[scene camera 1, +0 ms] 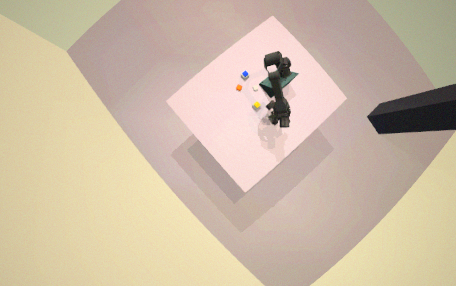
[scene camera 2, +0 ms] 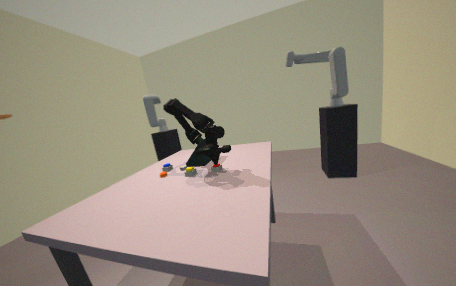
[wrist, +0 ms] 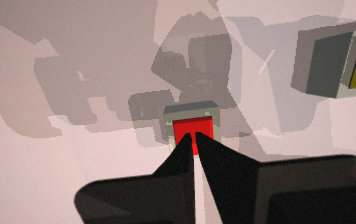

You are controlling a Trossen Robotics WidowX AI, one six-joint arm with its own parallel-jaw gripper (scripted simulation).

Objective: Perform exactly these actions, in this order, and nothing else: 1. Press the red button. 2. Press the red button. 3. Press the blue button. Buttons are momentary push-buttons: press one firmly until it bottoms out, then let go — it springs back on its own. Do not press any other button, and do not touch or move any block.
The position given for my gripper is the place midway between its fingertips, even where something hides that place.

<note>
I see my gripper (wrist: 193,137) and a red button (wrist: 204,125).
</note>
